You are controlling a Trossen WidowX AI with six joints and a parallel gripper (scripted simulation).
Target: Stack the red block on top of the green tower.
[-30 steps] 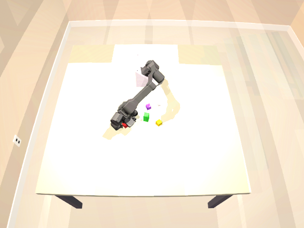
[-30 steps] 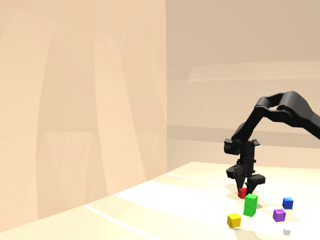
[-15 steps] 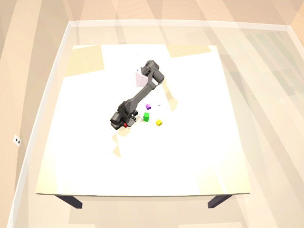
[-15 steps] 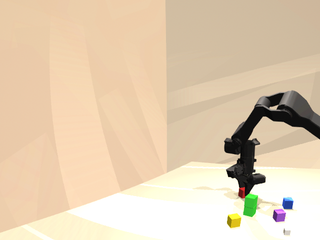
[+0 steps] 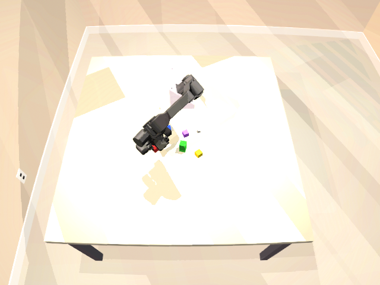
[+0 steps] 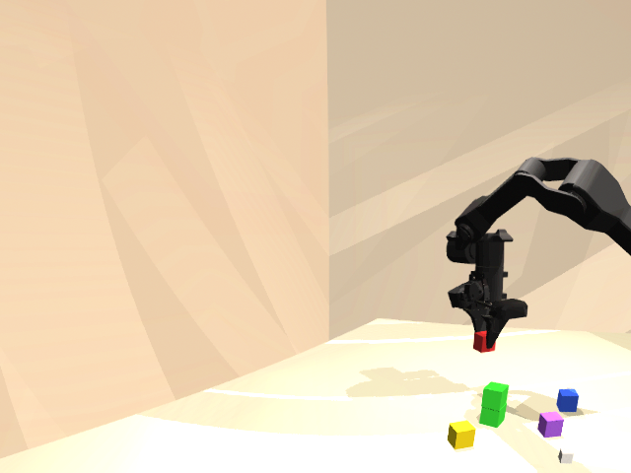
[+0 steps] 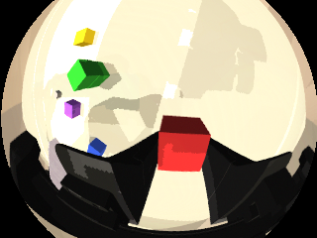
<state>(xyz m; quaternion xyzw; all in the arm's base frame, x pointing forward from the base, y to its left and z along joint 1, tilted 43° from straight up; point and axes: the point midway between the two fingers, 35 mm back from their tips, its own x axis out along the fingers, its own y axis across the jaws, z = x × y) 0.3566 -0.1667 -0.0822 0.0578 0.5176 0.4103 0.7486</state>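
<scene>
Now: the yellow cube 22 cm to the left of my gripper tip, 7 cm below it and 2 cm ahead of it. The rest, counted from my gripper tip: purple cube (17 cm to the left, 12 cm behind, 8 cm below); blue cube (17 cm behind, 8 cm to the left, 7 cm below); red block (1 cm above).
</scene>
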